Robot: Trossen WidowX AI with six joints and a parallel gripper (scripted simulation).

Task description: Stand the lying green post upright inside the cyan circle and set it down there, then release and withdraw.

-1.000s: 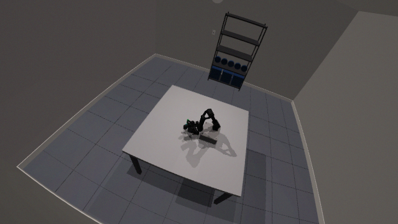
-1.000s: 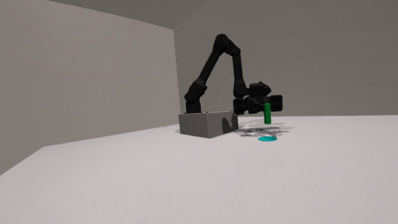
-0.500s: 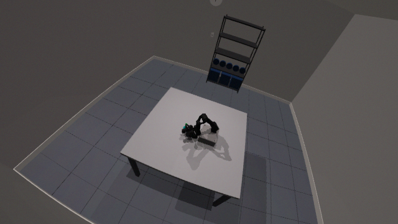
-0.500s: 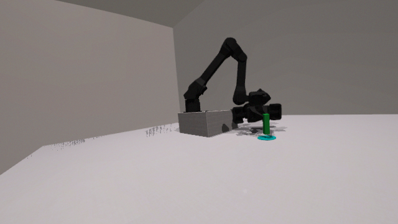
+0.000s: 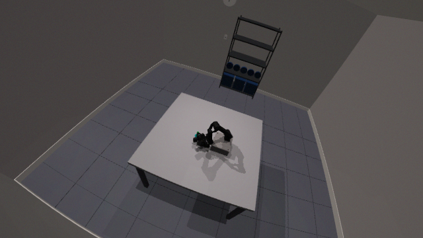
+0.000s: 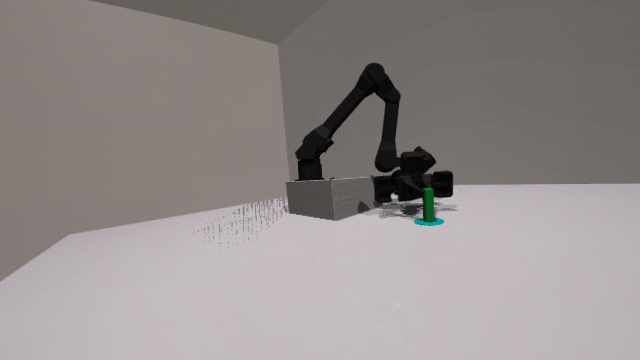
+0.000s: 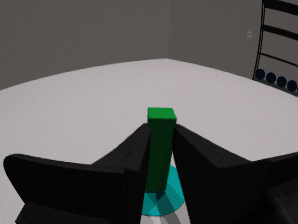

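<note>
Now: gripper tip 20 mm above the green post. From my gripper tip the other things lie so: cyan circle 60 mm below.
</note>
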